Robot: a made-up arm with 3 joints. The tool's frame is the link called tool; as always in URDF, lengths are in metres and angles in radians.
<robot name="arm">
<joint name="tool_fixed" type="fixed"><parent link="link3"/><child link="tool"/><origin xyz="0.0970 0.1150 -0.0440"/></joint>
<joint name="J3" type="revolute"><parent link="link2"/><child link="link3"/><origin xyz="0.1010 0.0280 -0.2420"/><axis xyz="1 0 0"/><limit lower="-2.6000" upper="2.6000"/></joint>
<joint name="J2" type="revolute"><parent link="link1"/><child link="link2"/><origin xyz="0.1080 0.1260 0.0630"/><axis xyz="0 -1 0"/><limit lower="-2.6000" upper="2.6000"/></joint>
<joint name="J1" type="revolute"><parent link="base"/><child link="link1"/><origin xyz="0.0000 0.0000 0.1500"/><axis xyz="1 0 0"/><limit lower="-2.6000" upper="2.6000"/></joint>
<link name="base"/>
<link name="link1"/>
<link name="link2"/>
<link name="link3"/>
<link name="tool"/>
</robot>
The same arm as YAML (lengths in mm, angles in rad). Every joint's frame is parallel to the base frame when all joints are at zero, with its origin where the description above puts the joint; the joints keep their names.
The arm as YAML. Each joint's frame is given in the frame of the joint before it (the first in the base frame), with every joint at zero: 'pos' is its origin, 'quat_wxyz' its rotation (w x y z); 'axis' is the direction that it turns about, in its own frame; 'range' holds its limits. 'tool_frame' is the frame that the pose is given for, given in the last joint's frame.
length_unit: mm
angle_unit: rad
joints:
  - joint: J1
    pos: [0.0, 0.0, 150.0]
    quat_wxyz: [1.0, 0.0, 0.0, 0.0]
    axis: [1.0, 0.0, 0.0]
    range: [-2.6, 2.6]
  - joint: J2
    pos: [108.0, 126.0, 63.0]
    quat_wxyz: [1.0, 0.0, 0.0, 0.0]
    axis: [0.0, -1.0, 0.0]
    range: [-2.6, 2.6]
  - joint: J3
    pos: [101.0, 28.0, -242.0]
    quat_wxyz: [1.0, 0.0, 0.0, 0.0]
    axis: [1.0, 0.0, 0.0]
    range: [-2.6, 2.6]
tool_frame:
  pos: [97.0, 115.0, -44.0]
  quat_wxyz: [1.0, 0.0, 0.0, 0.0]

